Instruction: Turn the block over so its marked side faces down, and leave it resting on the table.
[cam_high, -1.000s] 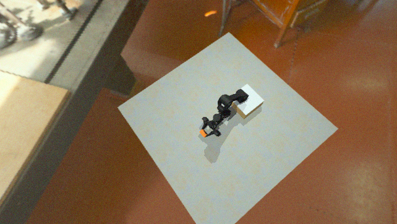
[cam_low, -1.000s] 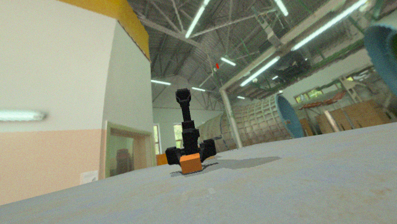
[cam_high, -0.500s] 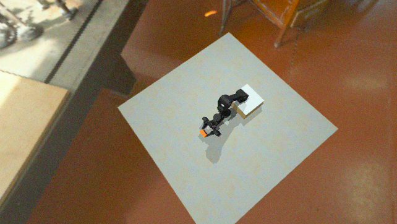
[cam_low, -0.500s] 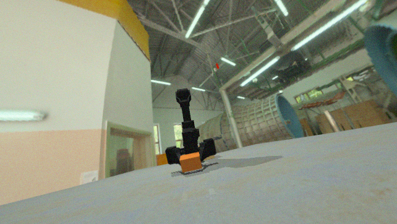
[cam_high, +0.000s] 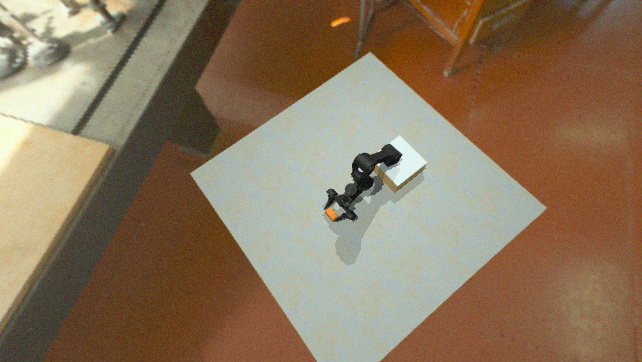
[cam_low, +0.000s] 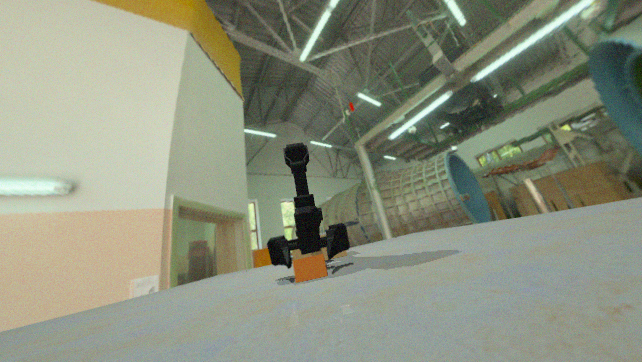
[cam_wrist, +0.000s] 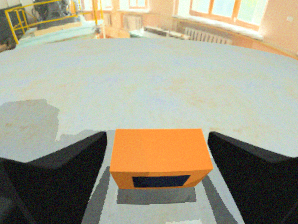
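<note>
Now: the orange block 20 mm behind my gripper tip and 10 mm below it.
</note>
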